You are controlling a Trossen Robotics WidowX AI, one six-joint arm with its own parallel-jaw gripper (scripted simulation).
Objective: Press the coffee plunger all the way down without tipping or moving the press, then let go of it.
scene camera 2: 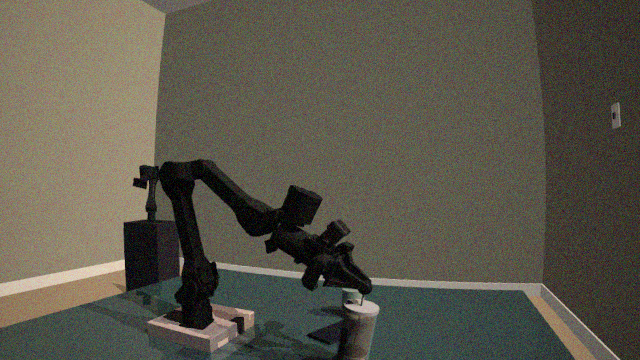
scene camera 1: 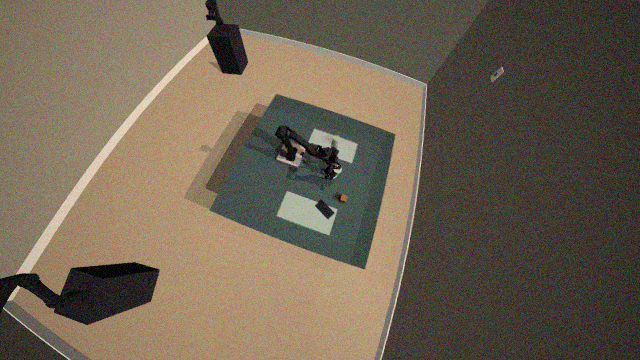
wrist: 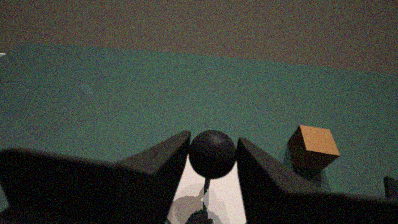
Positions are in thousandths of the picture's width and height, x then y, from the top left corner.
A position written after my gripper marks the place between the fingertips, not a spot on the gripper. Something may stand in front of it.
In view: my gripper (scene camera 2: 576, 793).
My gripper also shows in the wrist view (wrist: 536, 627).
